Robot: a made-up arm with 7 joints. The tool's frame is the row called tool. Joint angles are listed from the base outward. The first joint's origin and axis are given. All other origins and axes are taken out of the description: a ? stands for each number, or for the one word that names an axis. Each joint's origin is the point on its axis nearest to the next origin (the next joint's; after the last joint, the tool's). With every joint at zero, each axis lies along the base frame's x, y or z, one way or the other. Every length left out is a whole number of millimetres.
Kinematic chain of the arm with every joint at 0, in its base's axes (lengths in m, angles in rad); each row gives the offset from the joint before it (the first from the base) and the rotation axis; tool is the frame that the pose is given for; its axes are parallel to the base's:
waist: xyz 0 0.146 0 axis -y
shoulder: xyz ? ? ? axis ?
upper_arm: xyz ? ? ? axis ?
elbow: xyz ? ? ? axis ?
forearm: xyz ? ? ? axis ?
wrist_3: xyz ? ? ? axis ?
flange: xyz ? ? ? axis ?
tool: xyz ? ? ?
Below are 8 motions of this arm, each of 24 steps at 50 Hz.
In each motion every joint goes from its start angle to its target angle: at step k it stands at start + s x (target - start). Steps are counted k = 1, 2, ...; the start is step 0. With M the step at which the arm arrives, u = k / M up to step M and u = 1 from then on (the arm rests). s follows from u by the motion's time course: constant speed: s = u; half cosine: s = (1 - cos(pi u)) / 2; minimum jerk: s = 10 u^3 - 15 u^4 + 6 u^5.
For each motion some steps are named. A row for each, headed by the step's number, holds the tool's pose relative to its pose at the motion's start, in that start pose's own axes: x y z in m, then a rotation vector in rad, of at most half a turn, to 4 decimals.
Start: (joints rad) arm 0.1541 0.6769 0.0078 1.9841 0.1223 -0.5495 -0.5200
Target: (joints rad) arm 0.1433 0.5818 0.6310 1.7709 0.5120 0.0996 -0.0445
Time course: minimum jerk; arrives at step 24
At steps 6, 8, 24:
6: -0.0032 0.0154 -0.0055 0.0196 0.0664 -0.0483
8: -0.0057 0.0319 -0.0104 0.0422 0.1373 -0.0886
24: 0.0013 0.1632 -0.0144 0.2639 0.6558 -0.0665

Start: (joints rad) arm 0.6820 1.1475 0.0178 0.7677 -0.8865 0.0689 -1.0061
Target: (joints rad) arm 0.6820 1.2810 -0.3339 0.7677 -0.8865 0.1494 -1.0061
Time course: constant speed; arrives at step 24
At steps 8, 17, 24:
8: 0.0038 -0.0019 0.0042 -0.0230 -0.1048 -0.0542
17: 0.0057 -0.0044 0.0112 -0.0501 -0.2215 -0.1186
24: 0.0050 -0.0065 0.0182 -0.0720 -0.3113 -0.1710

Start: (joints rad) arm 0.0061 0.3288 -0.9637 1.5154 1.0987 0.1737 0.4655
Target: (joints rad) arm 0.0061 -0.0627 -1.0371 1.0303 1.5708 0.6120 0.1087
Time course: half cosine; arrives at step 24
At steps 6, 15, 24:
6: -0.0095 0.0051 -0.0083 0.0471 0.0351 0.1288
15: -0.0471 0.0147 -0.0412 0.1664 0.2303 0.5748
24: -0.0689 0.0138 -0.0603 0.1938 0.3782 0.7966

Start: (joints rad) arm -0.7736 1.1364 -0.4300 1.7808 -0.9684 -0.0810 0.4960
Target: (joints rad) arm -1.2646 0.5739 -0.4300 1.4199 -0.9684 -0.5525 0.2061
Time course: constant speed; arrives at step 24
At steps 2, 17, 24:
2: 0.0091 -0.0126 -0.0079 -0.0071 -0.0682 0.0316
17: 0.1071 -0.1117 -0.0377 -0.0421 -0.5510 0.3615
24: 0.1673 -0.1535 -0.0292 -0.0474 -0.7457 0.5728

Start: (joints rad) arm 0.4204 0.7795 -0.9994 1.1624 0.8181 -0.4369 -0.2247
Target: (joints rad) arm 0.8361 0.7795 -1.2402 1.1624 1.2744 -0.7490 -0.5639
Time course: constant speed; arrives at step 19
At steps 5, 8, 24:
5: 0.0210 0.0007 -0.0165 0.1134 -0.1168 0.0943
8: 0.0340 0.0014 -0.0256 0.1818 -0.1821 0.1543
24: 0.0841 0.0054 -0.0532 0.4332 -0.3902 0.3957

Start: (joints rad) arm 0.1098 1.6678 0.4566 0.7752 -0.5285 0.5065 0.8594
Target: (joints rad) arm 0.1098 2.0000 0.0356 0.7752 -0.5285 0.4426 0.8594
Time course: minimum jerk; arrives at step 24
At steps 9, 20, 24:
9: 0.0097 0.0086 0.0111 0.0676 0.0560 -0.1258
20: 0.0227 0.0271 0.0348 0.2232 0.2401 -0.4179
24: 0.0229 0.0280 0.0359 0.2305 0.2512 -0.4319

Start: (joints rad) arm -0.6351 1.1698 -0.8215 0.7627 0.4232 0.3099 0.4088
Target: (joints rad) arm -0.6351 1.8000 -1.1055 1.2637 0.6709 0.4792 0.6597
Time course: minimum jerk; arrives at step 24
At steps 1, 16, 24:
1: 0.0000 0.0001 0.0001 -0.0001 0.0001 -0.0001
16: -0.0240 0.0363 0.0718 -0.1380 0.2064 -0.0689
24: -0.0346 0.0378 0.0902 -0.1925 0.2813 -0.0569

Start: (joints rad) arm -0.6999 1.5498 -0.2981 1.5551 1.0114 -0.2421 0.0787
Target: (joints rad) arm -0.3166 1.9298 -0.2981 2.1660 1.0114 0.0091 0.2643
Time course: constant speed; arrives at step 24
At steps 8, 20, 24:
8: 0.0677 -0.0137 -0.0035 -0.1602 -0.0882 -0.1230
20: 0.1460 -0.0514 0.0174 -0.3814 -0.1409 -0.3534
24: 0.1641 -0.0673 0.0289 -0.4476 -0.1359 -0.4377

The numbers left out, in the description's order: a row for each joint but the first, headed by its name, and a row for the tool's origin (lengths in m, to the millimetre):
shoulder: xyz 0 0 0, axis +x
upper_arm: xyz 0 0 -0.171, axis +z
elbow: xyz 0 0 0, axis -y
forearm: xyz 0 0 -0.274, axis +z
wrist_3: xyz 0 0 0, axis +y
flange: xyz 0 0 0, axis -x
tool: xyz 0 0 0

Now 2 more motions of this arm.
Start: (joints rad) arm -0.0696 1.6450 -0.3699 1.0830 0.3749 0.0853 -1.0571
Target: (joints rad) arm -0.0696 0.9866 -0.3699 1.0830 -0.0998 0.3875 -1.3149
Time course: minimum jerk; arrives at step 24
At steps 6, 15, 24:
6: 0.0020 -0.0130 0.0167 -0.0103 0.0117 -0.0145
15: 0.0375 -0.0728 0.1227 -0.0561 0.0411 -0.0819
24: 0.0648 -0.0874 0.1698 -0.0642 0.0372 -0.0984

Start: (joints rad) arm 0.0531 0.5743 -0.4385 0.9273 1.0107 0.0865 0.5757
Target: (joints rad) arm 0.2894 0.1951 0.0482 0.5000 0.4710 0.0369 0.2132
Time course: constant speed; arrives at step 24
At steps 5, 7, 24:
5: 0.0079 0.0067 -0.0055 0.1259 -0.0504 -0.0112
7: 0.0095 0.0088 -0.0078 0.1750 -0.0663 -0.0098
24: -0.0070 0.0053 -0.0400 0.5213 -0.0856 0.0917

